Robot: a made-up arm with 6 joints. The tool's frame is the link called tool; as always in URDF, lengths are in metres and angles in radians.
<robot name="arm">
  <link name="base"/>
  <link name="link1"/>
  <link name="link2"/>
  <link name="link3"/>
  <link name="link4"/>
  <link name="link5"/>
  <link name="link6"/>
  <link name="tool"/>
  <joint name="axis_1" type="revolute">
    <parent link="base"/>
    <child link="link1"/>
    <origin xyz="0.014 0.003 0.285"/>
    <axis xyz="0 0 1"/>
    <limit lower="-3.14" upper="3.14"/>
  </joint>
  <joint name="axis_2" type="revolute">
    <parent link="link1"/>
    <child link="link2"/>
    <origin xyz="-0.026 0.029 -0.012" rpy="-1.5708 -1.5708 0"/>
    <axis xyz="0 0 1"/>
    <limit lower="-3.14" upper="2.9"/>
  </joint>
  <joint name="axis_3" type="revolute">
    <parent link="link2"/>
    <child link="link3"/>
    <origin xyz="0.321 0.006 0.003" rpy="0 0 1.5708"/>
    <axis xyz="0 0 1"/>
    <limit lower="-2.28" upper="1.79"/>
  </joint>
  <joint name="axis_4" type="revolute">
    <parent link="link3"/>
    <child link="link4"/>
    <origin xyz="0.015 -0.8 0.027" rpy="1.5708 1.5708 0"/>
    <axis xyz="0 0 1"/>
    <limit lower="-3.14" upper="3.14"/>
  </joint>
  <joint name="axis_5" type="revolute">
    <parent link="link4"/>
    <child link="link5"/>
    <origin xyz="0.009 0.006 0.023" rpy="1.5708 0 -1.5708"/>
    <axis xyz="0 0 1"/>
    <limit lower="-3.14" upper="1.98"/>
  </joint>
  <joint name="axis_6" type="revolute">
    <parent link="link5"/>
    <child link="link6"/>
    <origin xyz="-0.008 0.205 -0.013" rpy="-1.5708 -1.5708 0"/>
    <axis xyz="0 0 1"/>
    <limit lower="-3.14" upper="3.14"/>
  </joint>
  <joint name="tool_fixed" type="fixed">
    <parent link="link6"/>
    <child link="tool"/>
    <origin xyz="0.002 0.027 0.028" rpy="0 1.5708 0"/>
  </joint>
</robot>
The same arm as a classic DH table. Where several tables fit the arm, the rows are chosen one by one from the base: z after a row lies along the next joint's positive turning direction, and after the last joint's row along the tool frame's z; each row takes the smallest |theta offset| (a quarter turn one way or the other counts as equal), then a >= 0, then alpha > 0; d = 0 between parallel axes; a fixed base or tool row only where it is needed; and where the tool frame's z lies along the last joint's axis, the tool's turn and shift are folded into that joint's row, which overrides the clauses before.
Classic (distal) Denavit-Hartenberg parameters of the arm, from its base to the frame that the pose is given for. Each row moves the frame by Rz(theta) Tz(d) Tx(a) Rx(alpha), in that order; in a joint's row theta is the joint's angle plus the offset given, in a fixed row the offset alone. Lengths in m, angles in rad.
base (fixed): theta offset 0.2111, d 0, a 0.0143, alpha 0
axis_1: theta offset -0.2111, d 0.273, a -0.026, alpha -1.5708
axis_2: theta offset -1.5521, d 0, a 0.3211, alpha 0
axis_3: theta offset 1.5521, d 0.059, a 0.015, alpha 1.5708
axis_4: theta offset 0, d 0.823, a 0.006, alpha -1.5708
axis_5: theta offset 0, d -0.022, a 0.008, alpha 1.5708
axis_6: theta offset 0, d 0.233, a -0.027, alpha -1.5708
tool (fixed): theta offset 1.5708, d 0.002, a 0, alpha 0
Joint limits (rad, base to tool): -3.14..3.14 -3.14..2.9 -2.28..1.79 -3.14..3.14 -3.14..1.98 -3.14..3.14

